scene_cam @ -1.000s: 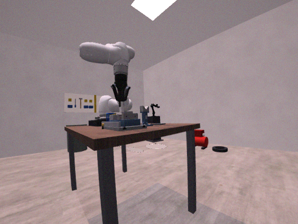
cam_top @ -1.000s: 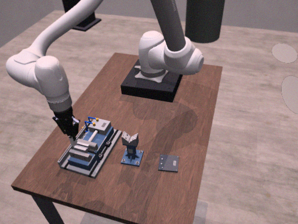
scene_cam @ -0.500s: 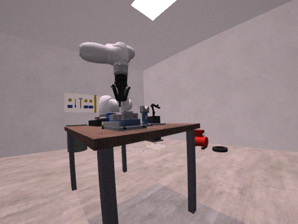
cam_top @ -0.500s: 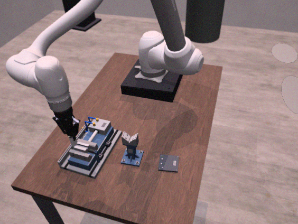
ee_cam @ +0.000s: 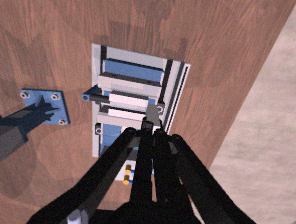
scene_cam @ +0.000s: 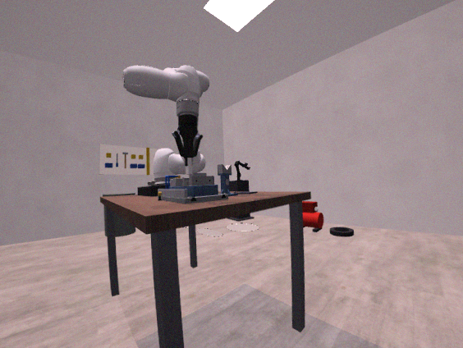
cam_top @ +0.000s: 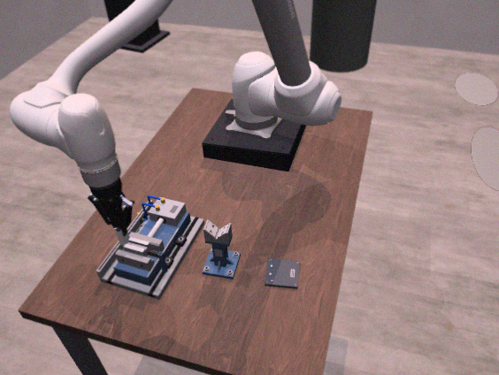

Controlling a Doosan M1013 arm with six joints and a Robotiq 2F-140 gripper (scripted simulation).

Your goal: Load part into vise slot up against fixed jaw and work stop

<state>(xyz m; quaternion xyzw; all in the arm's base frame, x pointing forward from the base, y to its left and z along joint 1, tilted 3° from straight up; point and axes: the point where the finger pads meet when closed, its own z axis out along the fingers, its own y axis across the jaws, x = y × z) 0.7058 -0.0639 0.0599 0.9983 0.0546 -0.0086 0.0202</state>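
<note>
The part lies 4 cm to the left of my hand and 4 cm below it. From my hand the other things lie so: fixed jaw (3 cm ahead, 4 cm to the left, 6 cm below); then work stop (1 cm behind, 9 cm to the left, 5 cm below); then moving jaw (4 cm behind, 4 cm to the left, 6 cm below).
</note>
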